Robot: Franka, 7 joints.
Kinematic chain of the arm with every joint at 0, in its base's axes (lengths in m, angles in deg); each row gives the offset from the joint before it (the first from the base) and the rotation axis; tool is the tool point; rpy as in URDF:
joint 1: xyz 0 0 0.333 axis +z
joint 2: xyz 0 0 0 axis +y
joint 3: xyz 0 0 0.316 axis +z
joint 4: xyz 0.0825 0 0 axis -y
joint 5: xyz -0.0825 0 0.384 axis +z
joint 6: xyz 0 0 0 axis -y
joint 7: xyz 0.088 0 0 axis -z
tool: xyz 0 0 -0.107 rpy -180 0 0
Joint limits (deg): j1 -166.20..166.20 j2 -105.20..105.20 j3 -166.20..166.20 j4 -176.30..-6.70 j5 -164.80..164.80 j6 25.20..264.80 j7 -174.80..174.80
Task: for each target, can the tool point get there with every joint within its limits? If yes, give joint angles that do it. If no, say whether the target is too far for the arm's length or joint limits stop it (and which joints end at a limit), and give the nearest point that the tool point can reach.
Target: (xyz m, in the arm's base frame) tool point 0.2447 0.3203 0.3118
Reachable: yes | joints -30.10 -40.69 78.00 -163.17 -27.69 206.48 -48.78
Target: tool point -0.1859 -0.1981 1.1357
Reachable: yes | joints -9.81 -22.05 -65.34 -33.75 116.95 115.01 -121.34
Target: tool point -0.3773 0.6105 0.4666
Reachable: yes | joints 88.41 39.70 56.73 -77.07 -79.41 94.37 135.94
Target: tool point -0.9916 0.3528 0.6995
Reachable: no: too far | nearest point -0.7633 0.2716 0.6151 | short by 0.257 m
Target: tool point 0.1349 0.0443 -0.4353
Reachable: no: joint limits stop it (at a limit: joint 2) | nearest point 0.1545 0.0507 -0.3469 | short by 0.091 m
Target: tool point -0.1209 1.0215 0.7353
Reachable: no: too far | nearest point -0.0939 0.7934 0.6455 | short by 0.247 m
